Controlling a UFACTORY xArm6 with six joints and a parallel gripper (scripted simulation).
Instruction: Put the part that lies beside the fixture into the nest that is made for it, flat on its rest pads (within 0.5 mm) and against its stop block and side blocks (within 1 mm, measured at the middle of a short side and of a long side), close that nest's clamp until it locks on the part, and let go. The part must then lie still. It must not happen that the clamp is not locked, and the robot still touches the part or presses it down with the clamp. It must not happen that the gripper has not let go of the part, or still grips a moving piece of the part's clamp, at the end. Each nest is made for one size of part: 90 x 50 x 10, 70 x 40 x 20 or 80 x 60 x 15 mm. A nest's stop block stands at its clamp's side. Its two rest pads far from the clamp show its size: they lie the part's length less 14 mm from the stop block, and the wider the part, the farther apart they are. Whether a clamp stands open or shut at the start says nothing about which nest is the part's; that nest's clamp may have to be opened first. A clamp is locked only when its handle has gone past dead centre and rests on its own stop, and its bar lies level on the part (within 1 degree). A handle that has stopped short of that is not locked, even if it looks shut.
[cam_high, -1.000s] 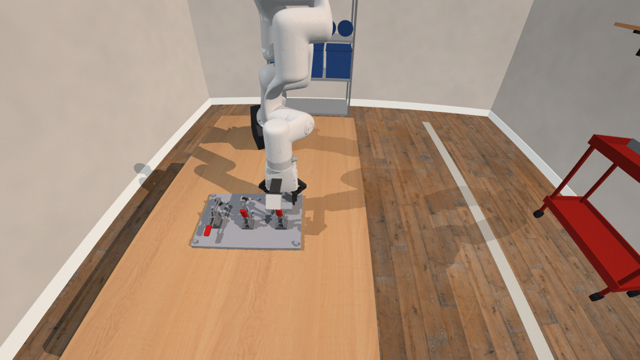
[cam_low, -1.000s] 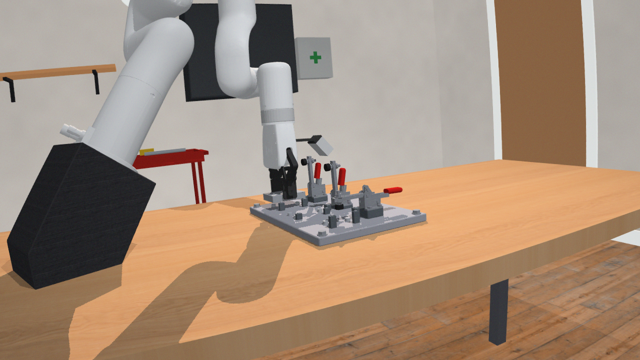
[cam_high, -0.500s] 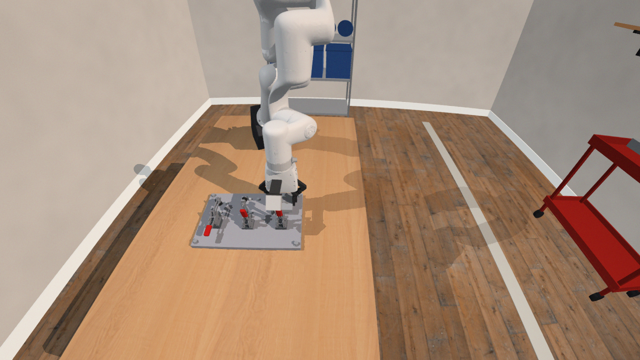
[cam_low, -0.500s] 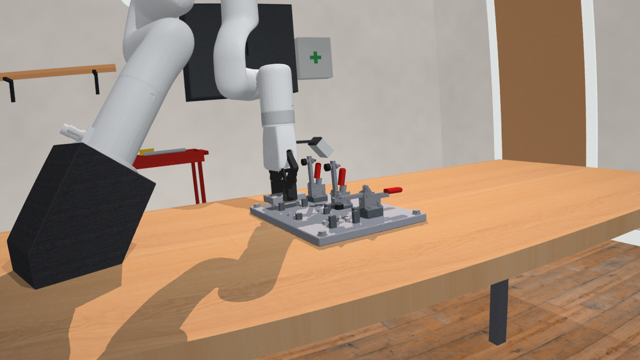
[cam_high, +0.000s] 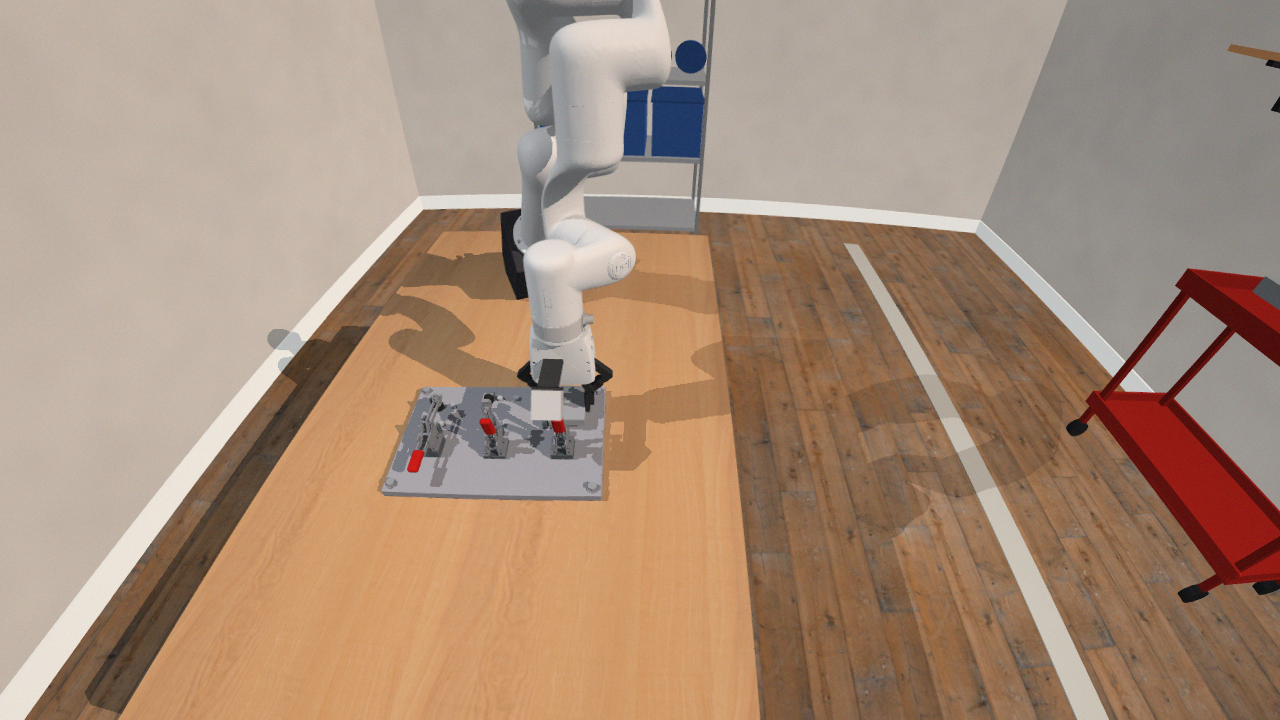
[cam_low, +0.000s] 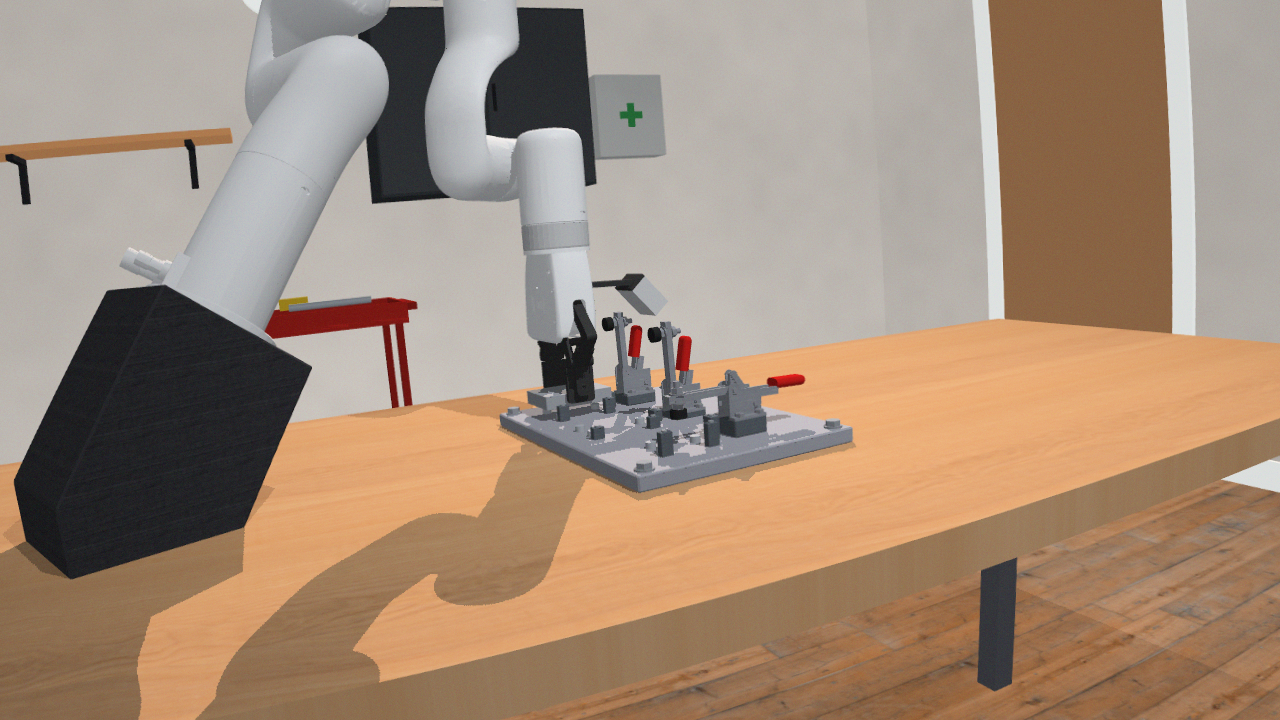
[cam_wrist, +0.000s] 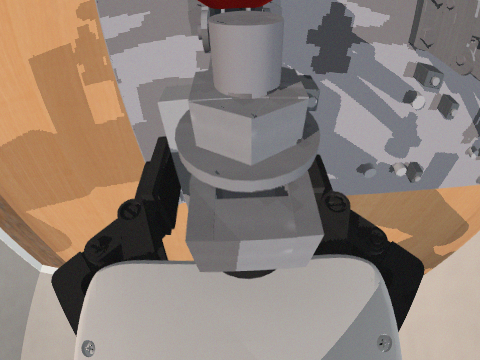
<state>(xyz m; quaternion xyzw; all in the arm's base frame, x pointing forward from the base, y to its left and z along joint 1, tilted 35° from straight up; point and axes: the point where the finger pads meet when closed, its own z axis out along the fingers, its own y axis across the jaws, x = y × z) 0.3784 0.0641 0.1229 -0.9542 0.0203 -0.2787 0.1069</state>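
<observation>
Now: hand 10 mm above the part. The rest, counted from my hand: grey fixture plate: 50 mm ahead, 110 mm to the right, 40 mm below.
</observation>
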